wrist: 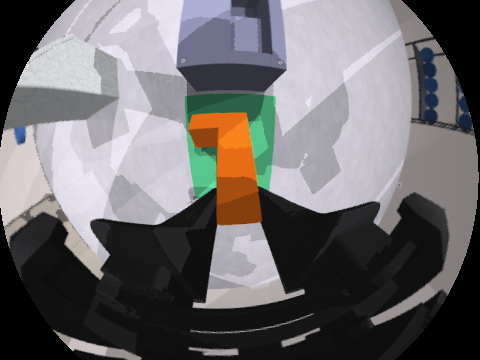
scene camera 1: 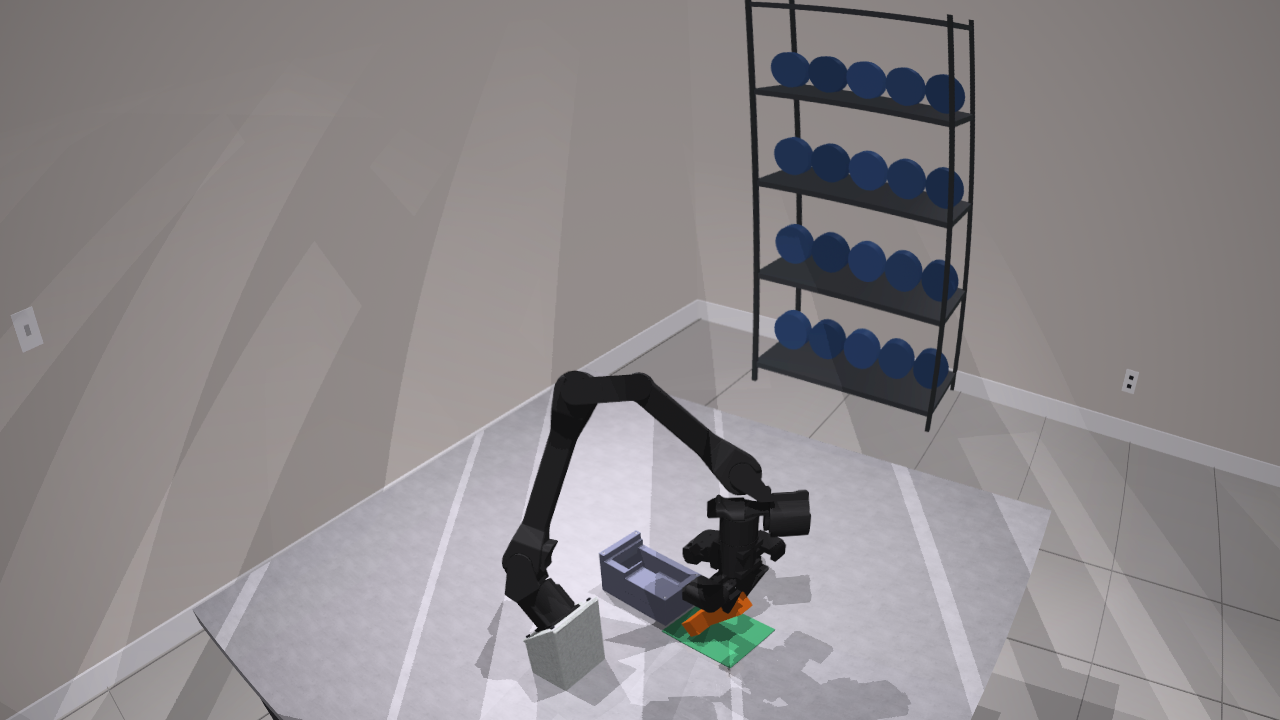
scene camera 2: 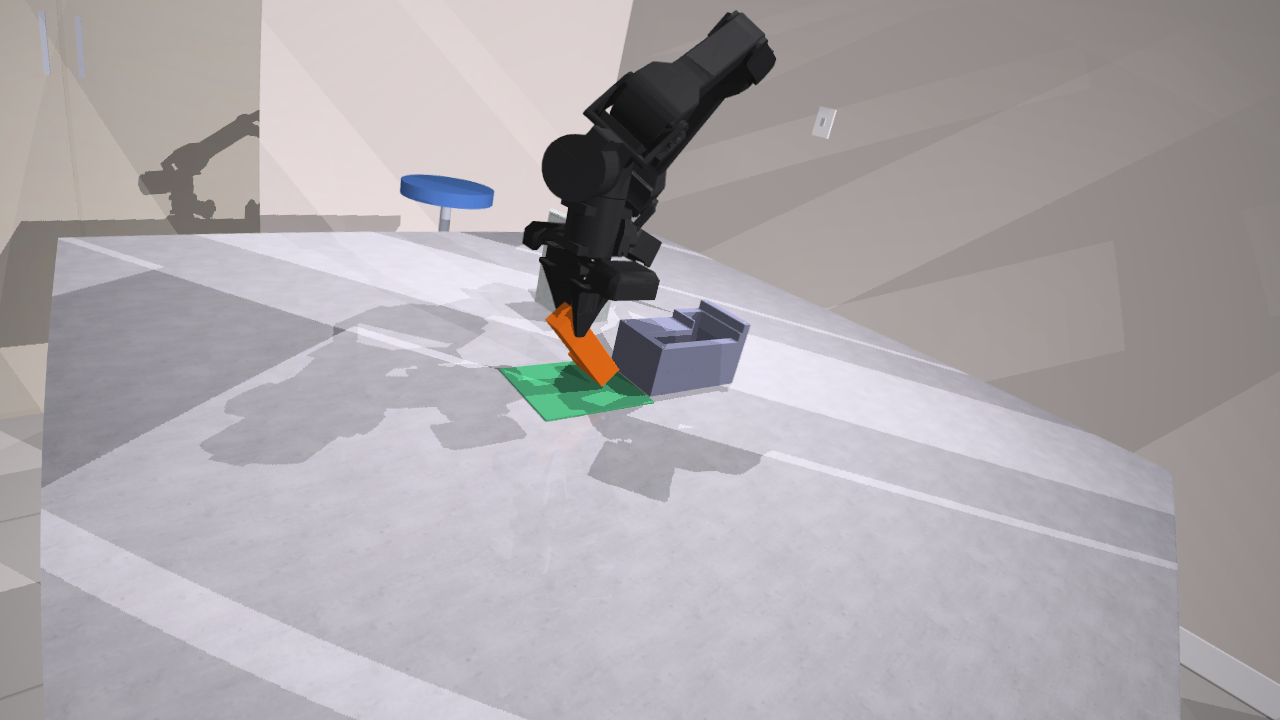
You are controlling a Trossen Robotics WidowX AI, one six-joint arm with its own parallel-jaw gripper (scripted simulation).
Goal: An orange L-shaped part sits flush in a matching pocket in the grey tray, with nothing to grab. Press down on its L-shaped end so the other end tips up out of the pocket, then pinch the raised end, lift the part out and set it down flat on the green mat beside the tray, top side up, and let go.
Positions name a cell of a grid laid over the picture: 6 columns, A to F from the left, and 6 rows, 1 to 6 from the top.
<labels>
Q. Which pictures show the orange L-shaped part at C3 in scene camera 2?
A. The wrist view, scene camera 1 and scene camera 2: all of them.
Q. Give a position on an orange L-shaped part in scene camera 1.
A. At D6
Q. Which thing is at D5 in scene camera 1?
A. The gripper.
</labels>
